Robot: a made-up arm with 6 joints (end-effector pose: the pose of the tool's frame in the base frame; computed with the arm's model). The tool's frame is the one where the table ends.
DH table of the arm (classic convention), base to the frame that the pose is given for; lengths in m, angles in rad. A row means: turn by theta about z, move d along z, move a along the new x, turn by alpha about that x. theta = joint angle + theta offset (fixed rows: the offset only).
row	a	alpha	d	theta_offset
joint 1	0.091	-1.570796	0.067	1.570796
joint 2	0.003	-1.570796	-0.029	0
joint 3	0.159	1.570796	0.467	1.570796
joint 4	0.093	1.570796	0.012	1.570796
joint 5	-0.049	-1.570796	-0.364	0
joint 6	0.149	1.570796	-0.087	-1.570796
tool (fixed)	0	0	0.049	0
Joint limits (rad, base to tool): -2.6..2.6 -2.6..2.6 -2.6..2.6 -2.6..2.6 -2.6..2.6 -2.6..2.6
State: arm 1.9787 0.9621 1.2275 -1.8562 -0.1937 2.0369
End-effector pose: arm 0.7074 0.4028 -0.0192 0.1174 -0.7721 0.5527
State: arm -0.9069 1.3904 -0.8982 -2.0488 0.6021 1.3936
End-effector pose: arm -0.1514 -0.5471 -0.4146 -0.5228 0.7105 0.7768
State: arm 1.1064 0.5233 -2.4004 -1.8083 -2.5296 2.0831
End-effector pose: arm 0.1406 -0.2287 -0.7421 -0.6314 0.3948 0.7906
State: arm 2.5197 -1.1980 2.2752 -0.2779 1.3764 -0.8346
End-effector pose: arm -0.4183 -0.6858 0.0015 0.4108 -0.1917 -0.2855
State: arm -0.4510 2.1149 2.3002 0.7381 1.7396 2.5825
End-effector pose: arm 0.1693 -0.3368 0.0744 -0.0803 0.3998 0.1408
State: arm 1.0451 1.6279 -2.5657 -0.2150 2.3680 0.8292
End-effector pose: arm 0.4782 -0.2695 0.1980 0.5099 -2.9572 0.9294
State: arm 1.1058 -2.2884 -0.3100 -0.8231 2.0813 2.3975
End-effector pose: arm -0.6298 0.2523 0.7281 -1.3751 1.3685 -1.8822
